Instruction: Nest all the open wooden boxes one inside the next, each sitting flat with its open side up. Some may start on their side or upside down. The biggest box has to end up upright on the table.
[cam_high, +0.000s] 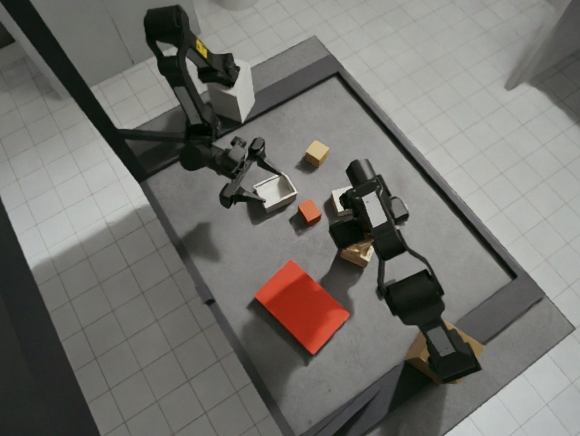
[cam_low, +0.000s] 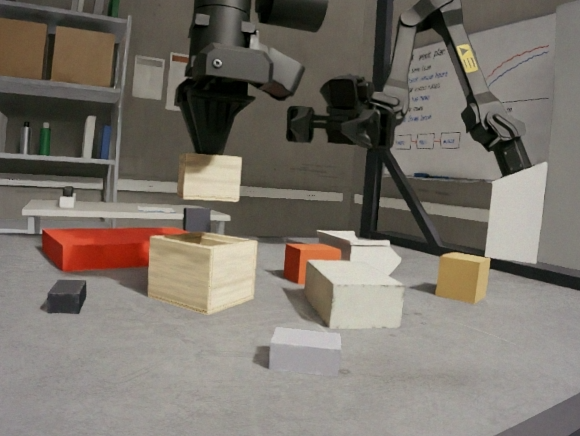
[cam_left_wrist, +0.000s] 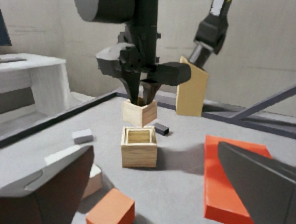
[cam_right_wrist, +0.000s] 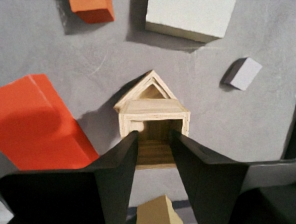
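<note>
Now: the small wooden box 50 mm below my right hand. The rest, counted from my right hand: dark block (130 mm to the right, 150 mm below); large wooden box (150 mm below); medium wooden box (140 mm below).
</note>
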